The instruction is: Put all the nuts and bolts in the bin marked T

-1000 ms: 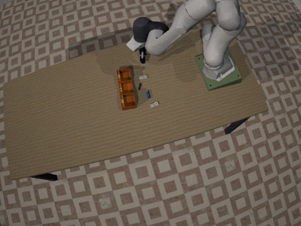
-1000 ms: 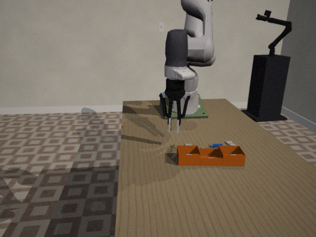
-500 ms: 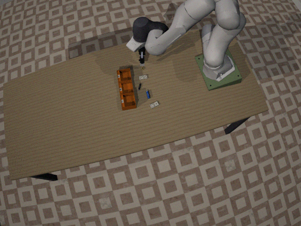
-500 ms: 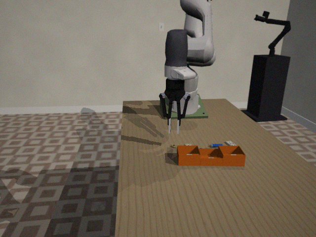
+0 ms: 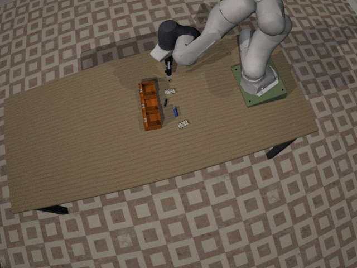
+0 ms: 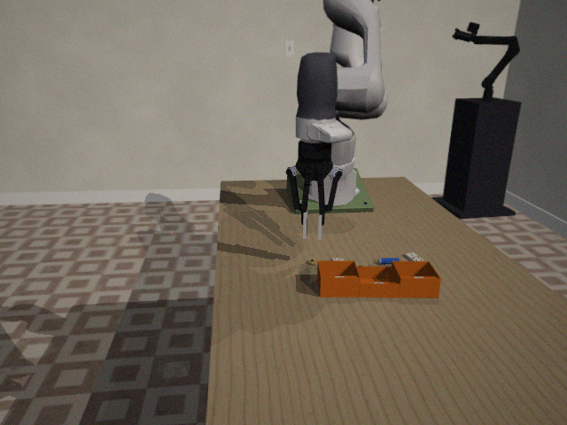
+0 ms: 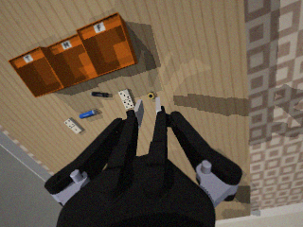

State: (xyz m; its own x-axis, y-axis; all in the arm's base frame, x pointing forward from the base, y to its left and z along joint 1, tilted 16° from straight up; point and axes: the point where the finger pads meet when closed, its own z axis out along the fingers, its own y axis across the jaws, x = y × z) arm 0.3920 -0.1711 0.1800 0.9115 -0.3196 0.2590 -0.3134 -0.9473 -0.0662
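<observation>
My gripper is now 10 cm above the brass nut. From my hand the other things lie so: orange bin 15 cm ahead, 11 cm to the left, 8 cm below; then blue cylinder 3 cm ahead, 19 cm to the left, 10 cm below; then dark rod-like piece 6 cm ahead, 12 cm to the left, 10 cm below.
</observation>
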